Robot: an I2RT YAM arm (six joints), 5 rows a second.
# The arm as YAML. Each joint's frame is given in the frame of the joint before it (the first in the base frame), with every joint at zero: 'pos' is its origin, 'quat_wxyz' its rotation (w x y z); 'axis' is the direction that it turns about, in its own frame. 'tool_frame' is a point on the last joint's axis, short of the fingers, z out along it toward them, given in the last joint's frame.
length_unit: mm
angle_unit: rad
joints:
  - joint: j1
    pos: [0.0, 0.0, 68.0]
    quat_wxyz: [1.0, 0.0, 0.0, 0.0]
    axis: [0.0, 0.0, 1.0]
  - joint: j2
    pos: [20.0, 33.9, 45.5]
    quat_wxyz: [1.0, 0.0, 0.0, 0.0]
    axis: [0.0, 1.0, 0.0]
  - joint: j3
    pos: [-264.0, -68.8, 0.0]
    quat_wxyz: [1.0, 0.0, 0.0, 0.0]
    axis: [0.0, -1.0, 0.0]
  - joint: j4
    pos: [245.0, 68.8, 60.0]
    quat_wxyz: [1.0, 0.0, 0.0, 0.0]
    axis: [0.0, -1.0, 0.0]
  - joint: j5
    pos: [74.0, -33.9, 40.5]
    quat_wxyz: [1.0, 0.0, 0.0, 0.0]
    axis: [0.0, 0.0, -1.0]
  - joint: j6
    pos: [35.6, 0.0, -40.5]
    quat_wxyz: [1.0, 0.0, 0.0, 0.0]
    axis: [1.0, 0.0, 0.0]
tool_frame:
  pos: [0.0, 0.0, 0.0]
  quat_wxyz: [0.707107, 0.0, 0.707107, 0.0]
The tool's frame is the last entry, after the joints.
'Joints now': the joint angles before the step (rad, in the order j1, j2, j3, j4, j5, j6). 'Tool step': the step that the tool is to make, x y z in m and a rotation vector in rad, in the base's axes. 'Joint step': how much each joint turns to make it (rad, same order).
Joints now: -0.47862 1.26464 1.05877 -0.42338 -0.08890 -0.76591
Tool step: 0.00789 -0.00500 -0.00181 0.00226 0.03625 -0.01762
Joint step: 0.00003 0.04493 0.03628 -0.02466 0.02294 -0.00111
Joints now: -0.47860 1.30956 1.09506 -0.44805 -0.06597 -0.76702
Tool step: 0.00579 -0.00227 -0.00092 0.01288 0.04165 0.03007
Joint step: 0.00000 0.03645 0.03856 -0.04690 -0.01839 -0.02510
